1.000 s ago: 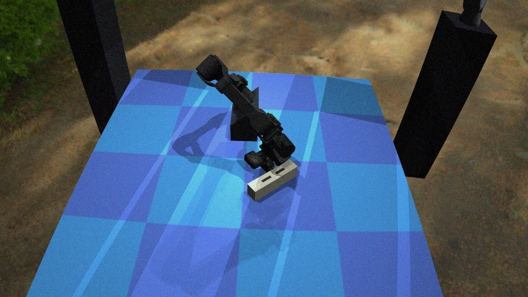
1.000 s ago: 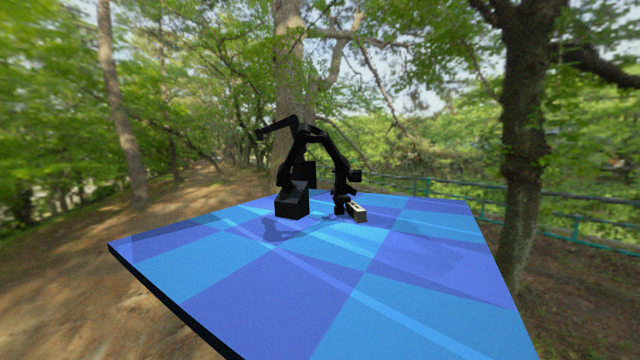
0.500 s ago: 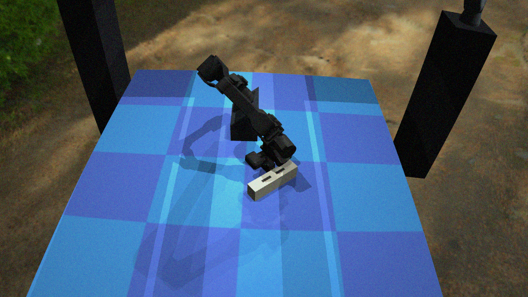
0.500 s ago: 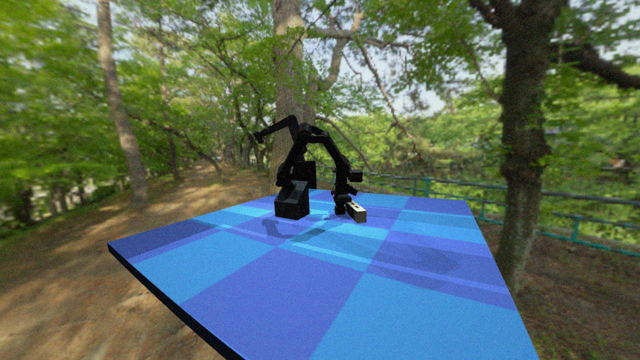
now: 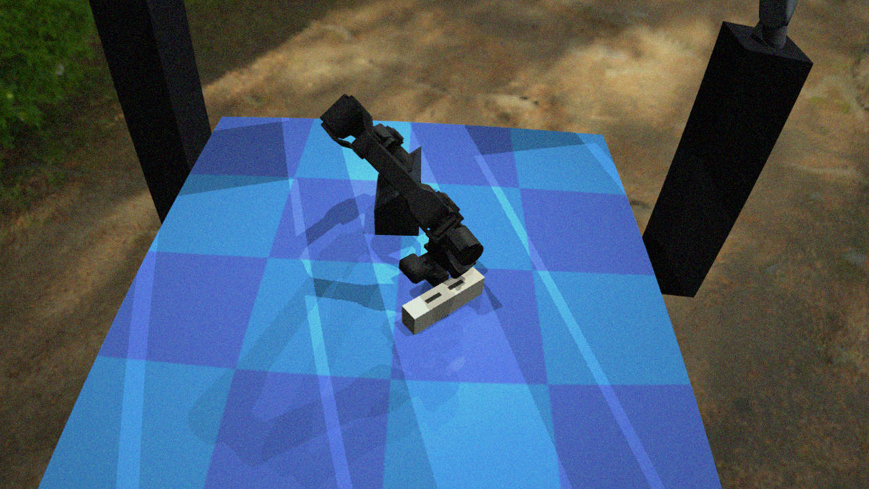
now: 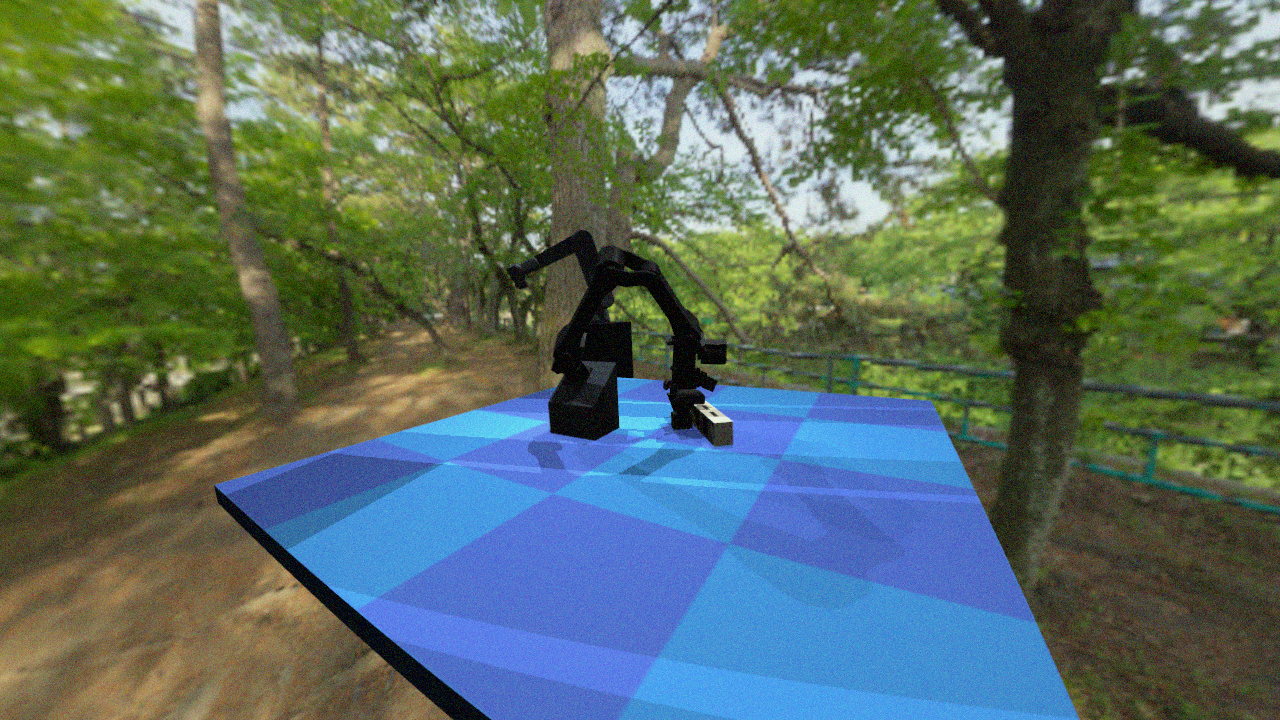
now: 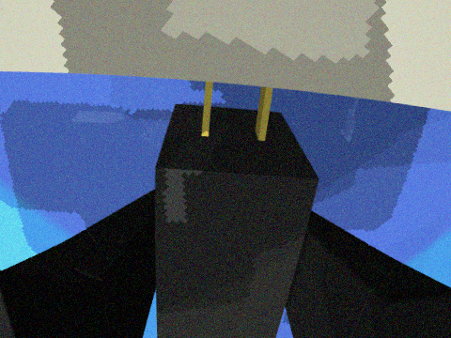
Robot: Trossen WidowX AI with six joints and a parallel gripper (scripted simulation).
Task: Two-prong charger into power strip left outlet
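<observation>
Right now the black two-prong charger is 1 cm to the left of my gripper tip, 1 cm ahead of it and 1 cm above it.
</observation>
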